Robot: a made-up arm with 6 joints. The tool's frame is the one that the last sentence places. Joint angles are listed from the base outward.
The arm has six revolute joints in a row. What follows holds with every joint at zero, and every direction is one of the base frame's. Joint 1 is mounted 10.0 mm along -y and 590.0 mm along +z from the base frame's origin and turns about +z. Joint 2 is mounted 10.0 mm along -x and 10.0 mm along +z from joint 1 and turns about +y. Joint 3 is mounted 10.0 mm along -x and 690.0 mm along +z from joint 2 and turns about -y. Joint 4 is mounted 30.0 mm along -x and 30.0 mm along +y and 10.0 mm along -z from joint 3 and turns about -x. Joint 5 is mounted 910.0 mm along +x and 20.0 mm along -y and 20.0 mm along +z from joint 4 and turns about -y. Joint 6 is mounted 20.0 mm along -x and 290.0 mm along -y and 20.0 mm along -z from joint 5 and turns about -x. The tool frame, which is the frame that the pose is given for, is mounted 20.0 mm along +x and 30.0 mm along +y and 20.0 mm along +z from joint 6; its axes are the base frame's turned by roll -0.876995, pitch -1.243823 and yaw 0.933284 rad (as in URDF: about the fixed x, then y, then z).
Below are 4 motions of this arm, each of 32 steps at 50 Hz.
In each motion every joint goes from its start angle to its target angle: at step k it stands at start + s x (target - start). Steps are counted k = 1, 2, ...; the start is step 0. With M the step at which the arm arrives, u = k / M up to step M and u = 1 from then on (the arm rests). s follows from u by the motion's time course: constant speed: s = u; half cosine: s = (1 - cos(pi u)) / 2; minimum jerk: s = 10 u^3 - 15 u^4 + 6 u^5.
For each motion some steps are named. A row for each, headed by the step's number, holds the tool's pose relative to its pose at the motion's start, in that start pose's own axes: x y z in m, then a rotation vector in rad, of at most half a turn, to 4 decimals.
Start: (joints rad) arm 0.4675 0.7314 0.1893 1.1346 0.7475 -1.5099
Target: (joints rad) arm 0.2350 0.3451 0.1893 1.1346 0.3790 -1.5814
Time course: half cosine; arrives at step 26
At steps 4, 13, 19, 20, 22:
4: 0.0240 0.0033 0.0264 -0.0293 -0.0145 0.0033
13: 0.1896 0.0508 0.2412 -0.2566 -0.1338 0.0207
19: 0.2891 0.1136 0.4083 -0.4264 -0.2321 0.0253
20: 0.3003 0.1234 0.4298 -0.4481 -0.2454 0.0255
22: 0.3174 0.1400 0.4643 -0.4829 -0.2669 0.0255

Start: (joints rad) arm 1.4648 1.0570 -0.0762 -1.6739 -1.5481 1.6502
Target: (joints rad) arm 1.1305 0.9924 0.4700 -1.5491 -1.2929 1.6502
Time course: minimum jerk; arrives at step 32
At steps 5, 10, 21, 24, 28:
5: 0.0122 -0.0088 0.0090 -0.0147 -0.0007 0.0160
10: 0.0752 -0.0486 0.0590 -0.0922 -0.0041 0.0953
21: 0.3287 -0.1190 0.3232 -0.4494 -0.0138 0.3866
24: 0.3784 -0.1141 0.3876 -0.5315 -0.0150 0.4416
28: 0.4130 -0.1062 0.4351 -0.5920 -0.0156 0.4801

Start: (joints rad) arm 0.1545 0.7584 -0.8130 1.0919 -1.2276 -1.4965
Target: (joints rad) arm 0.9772 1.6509 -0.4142 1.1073 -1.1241 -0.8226
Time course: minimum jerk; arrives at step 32
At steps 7, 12, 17, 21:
7: -0.0044 0.0593 0.0210 -0.0449 -0.0326 0.0962
12: -0.0358 0.2263 0.0582 -0.1864 -0.1120 0.3525
17: -0.1158 0.4544 0.0493 -0.4272 -0.1935 0.6868
21: -0.1892 0.6082 -0.0103 -0.6410 -0.2273 0.9171

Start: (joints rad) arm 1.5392 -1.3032 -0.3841 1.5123 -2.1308 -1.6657
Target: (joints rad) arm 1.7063 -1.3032 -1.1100 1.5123 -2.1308 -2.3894
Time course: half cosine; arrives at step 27
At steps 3, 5, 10, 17, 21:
3: -0.0171 0.0097 -0.0031 0.0007 -0.0086 -0.0002
5: -0.0470 0.0255 -0.0085 0.0024 -0.0235 -0.0006
10: -0.1792 0.0779 -0.0339 0.0186 -0.0877 -0.0013
17: -0.4302 0.1123 -0.0909 0.0837 -0.2025 0.0005
21: -0.5472 0.1018 -0.1234 0.1296 -0.2526 0.0026

